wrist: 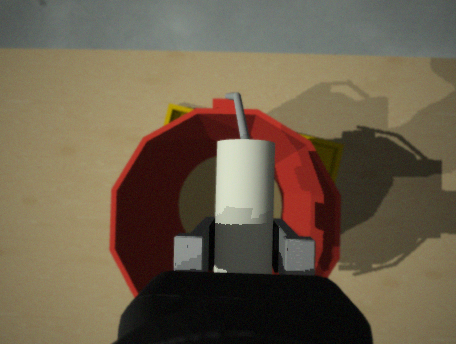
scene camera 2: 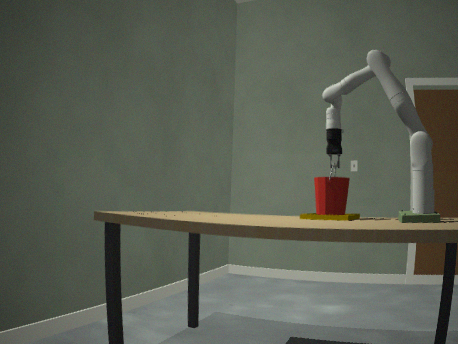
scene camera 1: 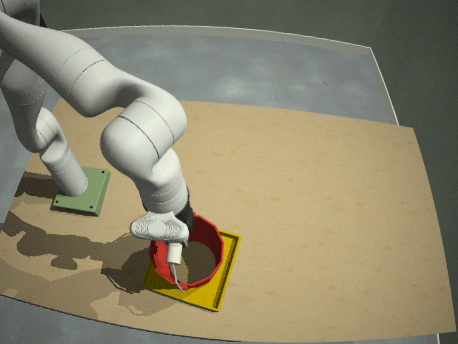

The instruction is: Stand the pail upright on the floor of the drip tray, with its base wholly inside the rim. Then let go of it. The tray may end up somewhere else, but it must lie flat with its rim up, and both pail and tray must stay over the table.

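Places are measured from the arm's base along level axes (x left, y back, z up), in metres.
Pixels of known places: gripper, fingertip midpoint: (wrist: pixel 243 236) (scene camera 2: pixel 334 168) (scene camera 1: pixel 177 242); arm's base, origin of the base link: (scene camera 2: pixel 422 212) (scene camera 1: pixel 76 184).
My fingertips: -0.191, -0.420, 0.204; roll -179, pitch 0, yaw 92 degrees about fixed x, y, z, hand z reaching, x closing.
Ahead of a thing's pixels: the offset from my fingertips to its top centre, as dx, dy, dz. Level surfaces: height alone.
The red pail (scene camera 1: pixel 212 241) (scene camera 2: pixel 332 196) (wrist: pixel 150 200) is upright over the yellow drip tray @(+0.006, -0.010, -0.219) (scene camera 1: pixel 207 298) (scene camera 2: pixel 308 217) (wrist: pixel 331 150). In scene camera 2 its lower end meets the top edge of the tray, with no gap showing. Its walls hide where the base sits within the rim. The tray lies flat on the table, rim up. My gripper (scene camera 1: pixel 176 246) (scene camera 2: pixel 334 165) (wrist: pixel 243 236) is above the pail's mouth, shut on the white handle grip @(+0.000, +0.000, +0.037) (scene camera 1: pixel 174 255) (wrist: pixel 245 180), one finger on each side. The handle's wire bends down to the pail's rim.
The tray is near the front edge of the wooden table @(dz -0.243) (scene camera 1: pixel 320 225) (scene camera 2: pixel 240 225) in scene camera 1. The arm's green base plate (scene camera 1: pixel 97 200) (scene camera 2: pixel 422 218) stands to the tray's left in that view. The table's edge shows beyond the pail in the wrist view.
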